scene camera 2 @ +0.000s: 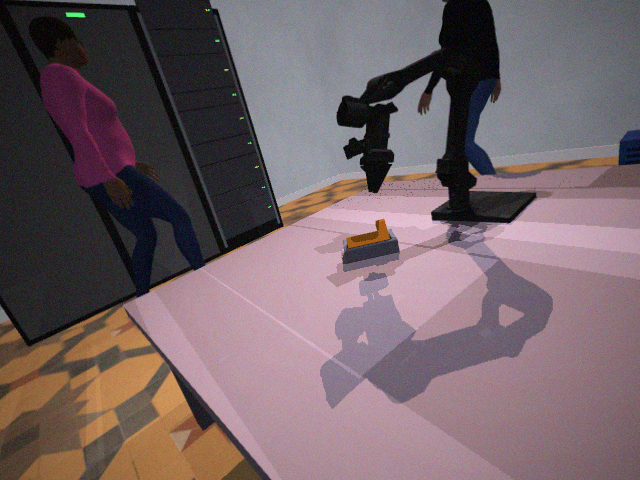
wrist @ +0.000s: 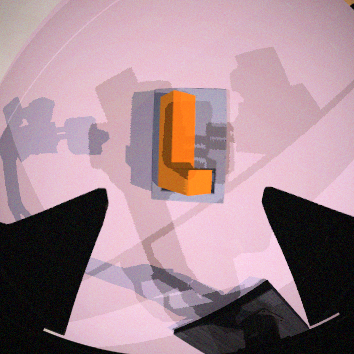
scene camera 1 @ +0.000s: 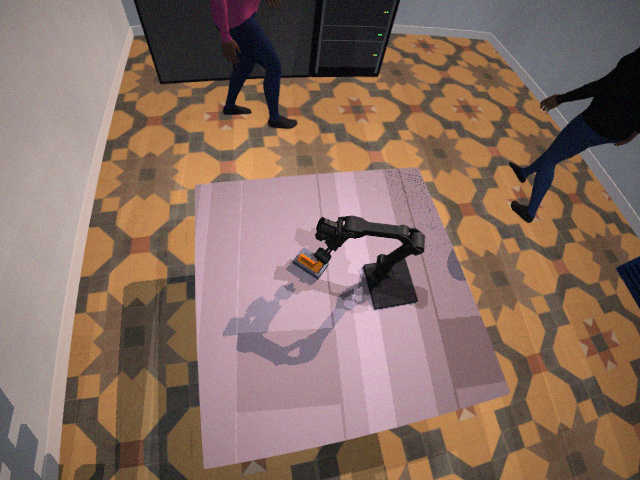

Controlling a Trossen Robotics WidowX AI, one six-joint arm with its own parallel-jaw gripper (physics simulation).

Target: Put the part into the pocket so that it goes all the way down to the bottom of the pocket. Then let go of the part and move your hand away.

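Frame: origin at the arm's base, x ahead, y left, z up, level; millimetres.
Seen in the pictures: gripper, fingertip midpoint: (scene camera 2: 372,192) (wrist: 186,195); arm's base at its link origin: (scene camera 2: 459,205) (wrist: 260,322) (scene camera 1: 380,273).
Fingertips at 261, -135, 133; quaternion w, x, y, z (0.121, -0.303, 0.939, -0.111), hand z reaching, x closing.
Pixels of each thing's top centre, then the offset from my fingertips to it, as dx, dy, dz. "spot": a spot on its surface instead. Level surfaces: height alone.
- orange L-shaped part at its top centre: (wrist: 179,136) (scene camera 2: 364,224) (scene camera 1: 311,257) +35, -24, -74
- grey-blue block at its top centre: (wrist: 188,142) (scene camera 2: 368,239) (scene camera 1: 311,261) +30, -24, -121
- pocket at a spot on its surface: (wrist: 214,183) spot: -23, -5, -121
- pink table top at its surface level: dz -157
The orange L-shaped part (scene camera 1: 311,264) (scene camera 2: 361,239) (wrist: 183,130) lies at the pocket of the grey-blue block (scene camera 1: 305,272) (scene camera 2: 370,252) (wrist: 218,112). It looks rolled to one side: a broad sloping face shows in both scene views, and its short leg sticks up above the block. In the wrist view a dark gap of the pocket (wrist: 214,183) shows beside the short leg. The pocket's bottom is hidden. My gripper (scene camera 1: 322,255) (scene camera 2: 373,190) (wrist: 186,195) is open and empty, above the part and apart from it; its fingers stand wide in the wrist view.
The block stands on the pink table top (scene camera 1: 289,423) (scene camera 2: 248,361). The arm's black base plate (scene camera 1: 392,291) (scene camera 2: 501,205) (wrist: 225,327) is on the table, to the block's right in both scene views. Two people stand beyond the table near dark cabinets (scene camera 1: 232,56) (scene camera 2: 180,129).
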